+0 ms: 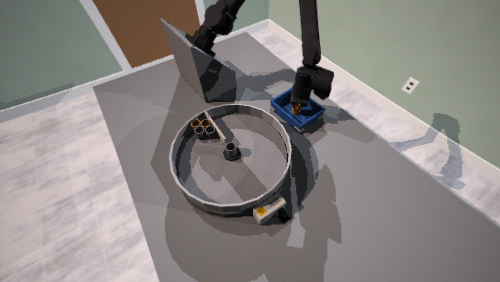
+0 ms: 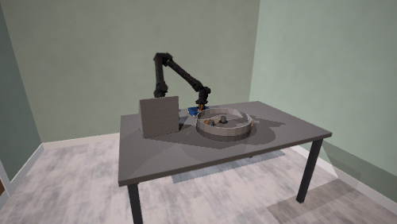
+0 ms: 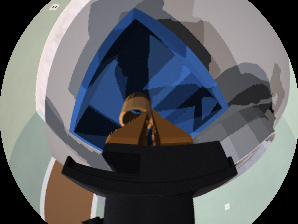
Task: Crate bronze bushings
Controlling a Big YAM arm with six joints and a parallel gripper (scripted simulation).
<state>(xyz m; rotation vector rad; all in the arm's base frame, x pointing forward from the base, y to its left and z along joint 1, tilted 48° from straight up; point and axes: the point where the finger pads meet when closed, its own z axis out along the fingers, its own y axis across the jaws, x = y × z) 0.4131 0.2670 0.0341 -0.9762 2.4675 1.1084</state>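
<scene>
Right now the blue crate is 2 cm below my hand, 1 cm to the left of it and 1 cm behind it. The rest, counted from my hand: round turning table 35 cm to the right, 3 cm ahead, 1 cm above.
</scene>
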